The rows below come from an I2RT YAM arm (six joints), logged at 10 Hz.
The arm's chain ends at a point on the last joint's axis. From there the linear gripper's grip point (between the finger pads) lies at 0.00 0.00 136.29 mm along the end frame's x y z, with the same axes.
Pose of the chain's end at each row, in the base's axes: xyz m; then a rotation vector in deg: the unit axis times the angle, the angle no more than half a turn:
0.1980 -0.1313 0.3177 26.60 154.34 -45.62
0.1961 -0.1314 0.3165 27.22 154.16 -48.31
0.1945 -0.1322 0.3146 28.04 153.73 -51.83
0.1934 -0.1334 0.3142 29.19 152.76 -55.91
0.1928 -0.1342 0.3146 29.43 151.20 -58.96
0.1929 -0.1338 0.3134 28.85 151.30 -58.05
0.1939 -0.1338 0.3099 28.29 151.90 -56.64
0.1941 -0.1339 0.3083 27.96 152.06 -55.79
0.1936 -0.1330 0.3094 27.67 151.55 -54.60
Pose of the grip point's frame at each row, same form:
0.2233 -0.2083 0.2081 26.60 154.34 -45.62
0.2187 -0.2118 0.2088 27.22 154.16 -48.31
0.2139 -0.2170 0.2097 28.04 153.73 -51.83
0.2094 -0.2234 0.2131 29.19 152.76 -55.91
0.2082 -0.2283 0.2172 29.43 151.20 -58.96
0.2096 -0.2269 0.2153 28.85 151.30 -58.05
0.2115 -0.2251 0.2102 28.29 151.90 -56.64
0.2126 -0.2242 0.2079 27.96 152.06 -55.79
0.2145 -0.2223 0.2085 27.67 151.55 -54.60

